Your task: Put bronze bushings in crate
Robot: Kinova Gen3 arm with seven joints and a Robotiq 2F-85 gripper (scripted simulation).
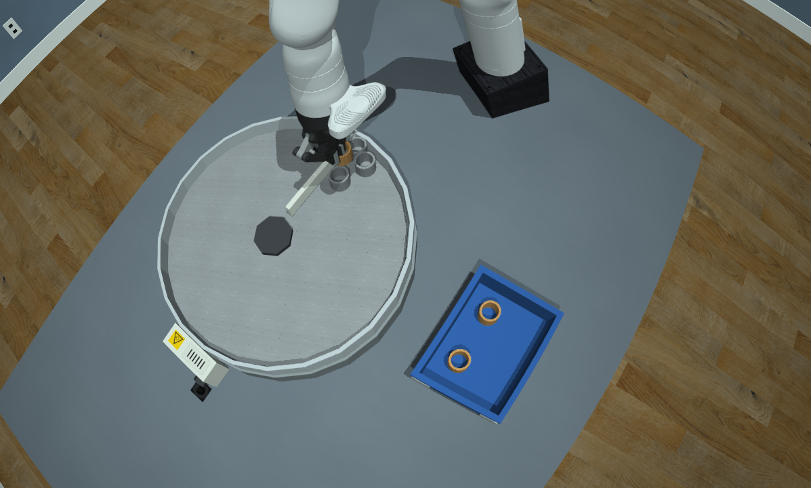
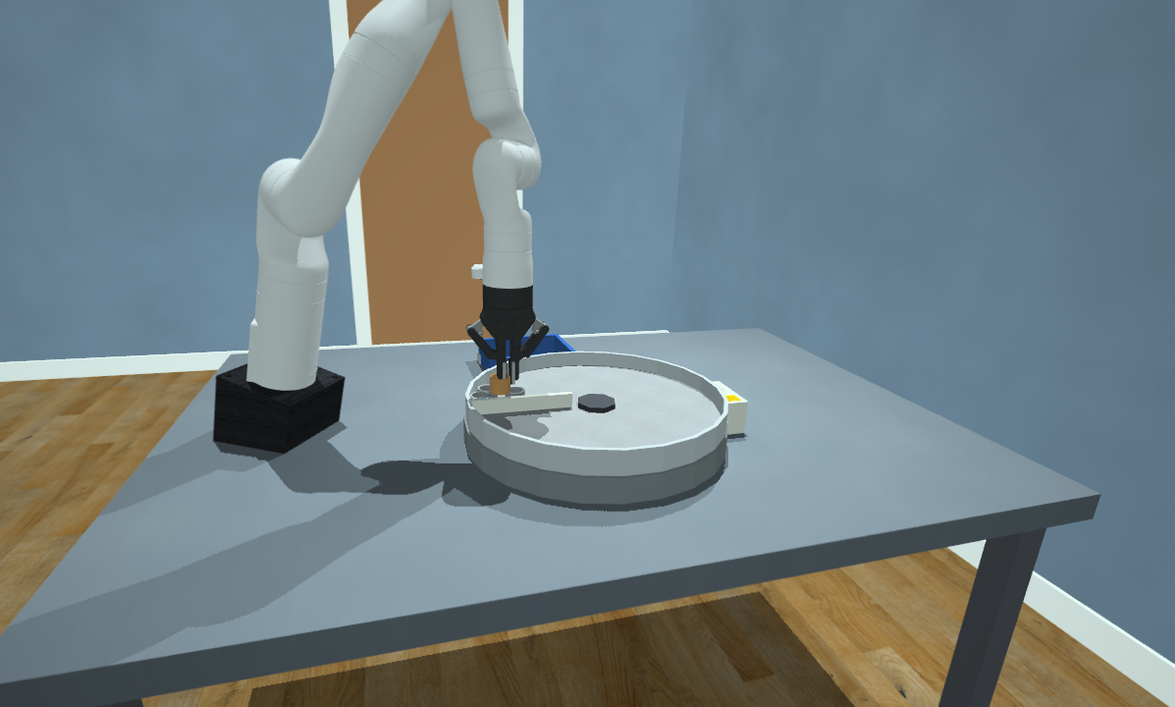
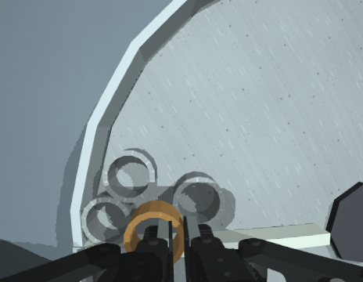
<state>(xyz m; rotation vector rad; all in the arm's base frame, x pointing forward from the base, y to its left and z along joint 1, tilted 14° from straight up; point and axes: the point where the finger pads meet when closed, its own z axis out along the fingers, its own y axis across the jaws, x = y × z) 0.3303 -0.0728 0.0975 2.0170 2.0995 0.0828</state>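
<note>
The blue crate is 8 cm ahead of my hand, 34 cm to the left of it and 9 cm below it. The rest, counted from my hand: turning table: 14 cm ahead, 1 cm to the right, 6 cm below.
</note>
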